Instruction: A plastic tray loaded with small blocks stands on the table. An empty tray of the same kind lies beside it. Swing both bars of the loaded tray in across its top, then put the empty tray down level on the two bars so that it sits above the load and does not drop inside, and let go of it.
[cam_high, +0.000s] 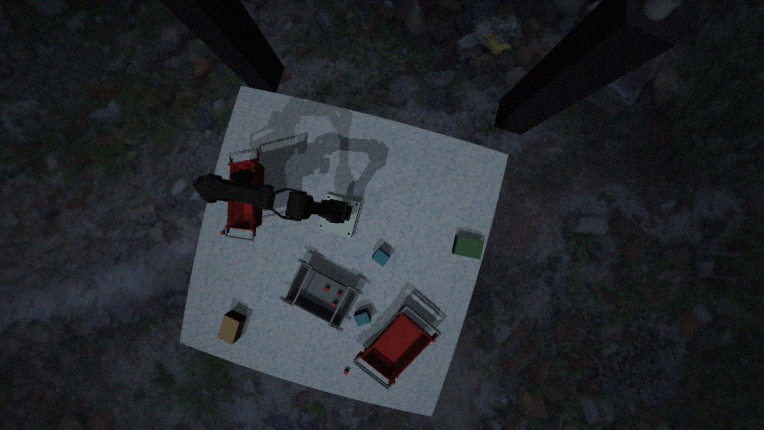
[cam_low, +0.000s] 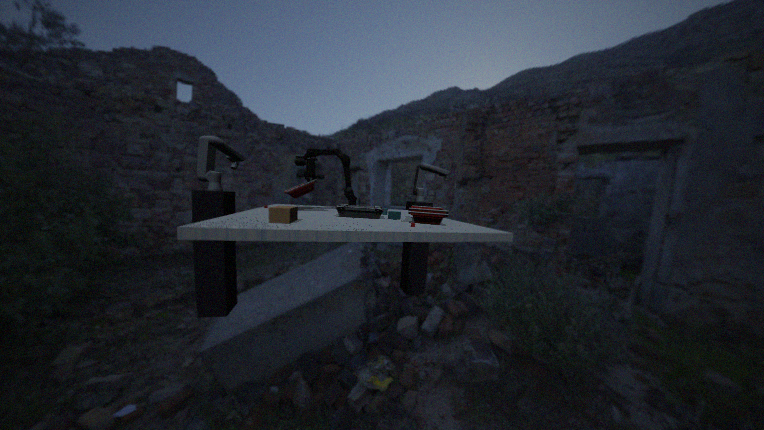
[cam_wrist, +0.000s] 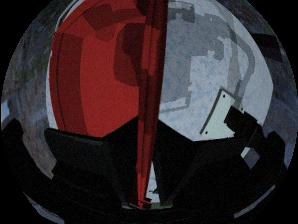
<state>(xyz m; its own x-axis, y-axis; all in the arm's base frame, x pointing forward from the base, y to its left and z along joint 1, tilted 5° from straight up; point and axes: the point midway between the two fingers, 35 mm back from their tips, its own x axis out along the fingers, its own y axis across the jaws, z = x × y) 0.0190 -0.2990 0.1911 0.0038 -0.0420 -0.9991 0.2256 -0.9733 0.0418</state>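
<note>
Now: gripper tip 80 mm to the left of the red plastic tray and 20 mm short of it. Round my gripper tip: green block 870 mm to the left, 130 mm below, 10 mm behind; tan block 630 mm ahead, 120 mm below, 60 mm to the right.
</note>
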